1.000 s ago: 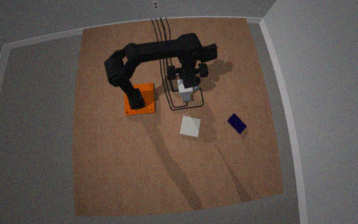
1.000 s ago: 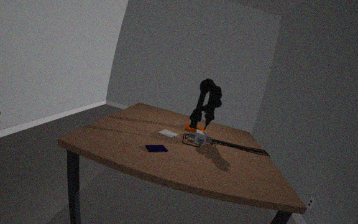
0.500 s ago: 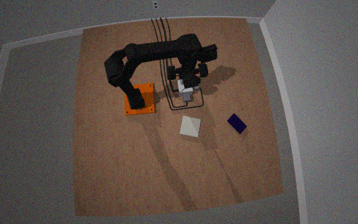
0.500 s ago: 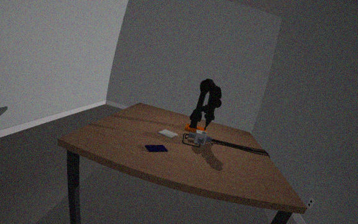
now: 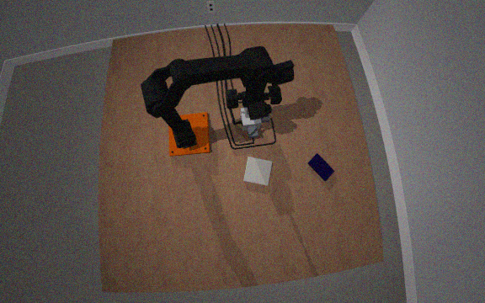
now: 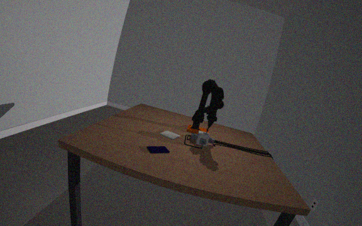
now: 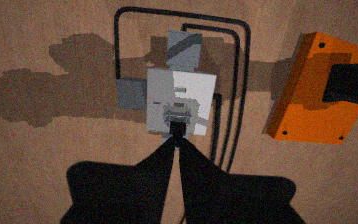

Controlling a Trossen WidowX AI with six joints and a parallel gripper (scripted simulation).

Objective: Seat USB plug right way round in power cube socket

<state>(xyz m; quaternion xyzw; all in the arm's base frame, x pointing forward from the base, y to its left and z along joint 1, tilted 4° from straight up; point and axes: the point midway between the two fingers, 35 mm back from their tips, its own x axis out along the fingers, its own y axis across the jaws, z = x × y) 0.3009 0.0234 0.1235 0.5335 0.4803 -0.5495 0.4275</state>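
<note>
Now: the dark USB plug 20 mm below my gripper tip. Round my gripper tip: flat white block (240 mm to the right, 120 mm below, 40 mm behind); dark blue block (310 mm to the right, 240 mm ahead, 120 mm below).
</note>
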